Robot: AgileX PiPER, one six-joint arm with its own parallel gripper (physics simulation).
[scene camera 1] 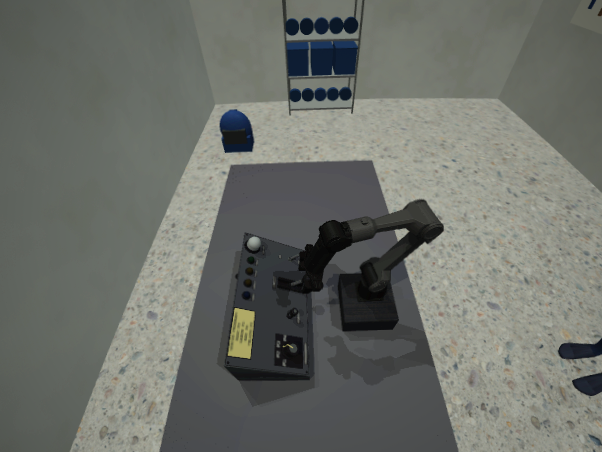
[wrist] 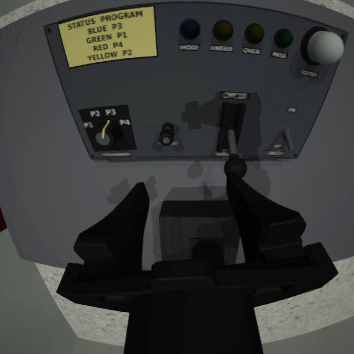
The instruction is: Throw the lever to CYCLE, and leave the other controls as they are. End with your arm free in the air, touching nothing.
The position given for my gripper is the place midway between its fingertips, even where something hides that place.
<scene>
In view: my gripper (scene camera 1: 303,281) and a control panel (scene camera 1: 260,325).
My gripper shows as well in the wrist view (wrist: 185,185). The control panel is seen too in the wrist view (wrist: 264,74).
</scene>
